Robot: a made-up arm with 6 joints.
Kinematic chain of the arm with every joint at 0, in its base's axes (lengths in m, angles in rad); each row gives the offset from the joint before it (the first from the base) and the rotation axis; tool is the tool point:
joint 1: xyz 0 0 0.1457 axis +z
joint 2: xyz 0 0.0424 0 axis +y
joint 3: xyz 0 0 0.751 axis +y
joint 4: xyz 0 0 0.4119 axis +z
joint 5: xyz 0 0 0 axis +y
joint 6: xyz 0 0 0.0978 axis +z
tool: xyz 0 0 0
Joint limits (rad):
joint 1: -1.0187..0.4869
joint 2: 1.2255..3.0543
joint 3: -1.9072..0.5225
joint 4: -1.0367..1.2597
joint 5: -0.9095..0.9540
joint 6: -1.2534..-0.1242
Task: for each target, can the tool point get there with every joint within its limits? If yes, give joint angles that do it. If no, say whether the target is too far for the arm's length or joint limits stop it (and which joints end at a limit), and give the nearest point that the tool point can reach.
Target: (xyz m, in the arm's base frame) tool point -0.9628 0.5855 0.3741
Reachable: no: joint limits stop it (at a limit: joint 1, joint 2, joint 3, joint 5) | nearest point 0.2784 0.2543 0.7305 | short by 1.333 m
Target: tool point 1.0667 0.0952 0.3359
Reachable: yes | joints 0.0302 1.8148 -1.1304 0.6203 0.3699 -1.0651
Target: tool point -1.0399 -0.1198 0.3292
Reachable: no: joint limits stop it (at a limit: joint 1, joint 2, joint 3, joint 5) | nearest point 0.1814 -0.3206 0.7329 | short by 1.302 m
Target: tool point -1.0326 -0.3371 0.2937
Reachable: no: joint limits stop it (at a limit: joint 1, joint 2, joint 3, joint 5) | nearest point 0.1792 -0.3284 0.7374 | short by 1.291 m
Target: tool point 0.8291 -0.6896 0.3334
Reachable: yes | joints -0.7439 1.8160 -1.0855 0.7386 0.1767 -0.3554
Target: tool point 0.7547 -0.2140 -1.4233
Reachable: no: too far | nearest point 0.5427 -0.1539 -0.9826 | short by 0.493 m
